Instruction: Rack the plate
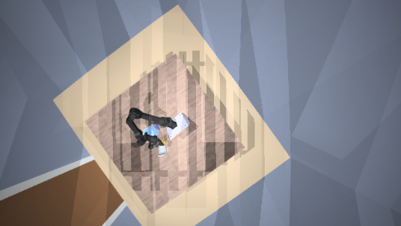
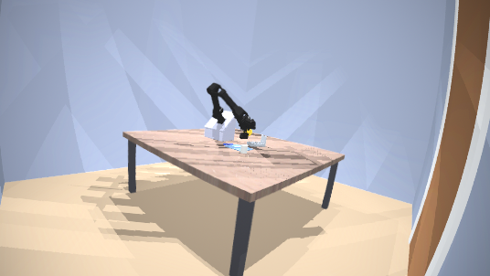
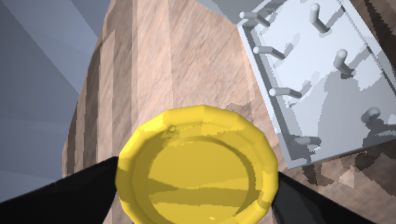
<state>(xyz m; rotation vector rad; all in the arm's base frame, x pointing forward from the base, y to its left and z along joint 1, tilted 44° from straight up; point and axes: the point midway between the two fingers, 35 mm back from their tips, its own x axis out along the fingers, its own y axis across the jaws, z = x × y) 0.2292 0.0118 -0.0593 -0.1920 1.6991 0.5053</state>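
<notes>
Now: the grey dish rack 70 mm ahead of my gripper tip, 60 mm below it and 30 mm to the left of it. Also, from my gripper tip: yellow plate (10 mm to the right); blue spoon (180 mm to the right, 80 mm below, 30 mm behind); pale grey cup (250 mm to the right, 180 mm ahead, 60 mm below).
</notes>
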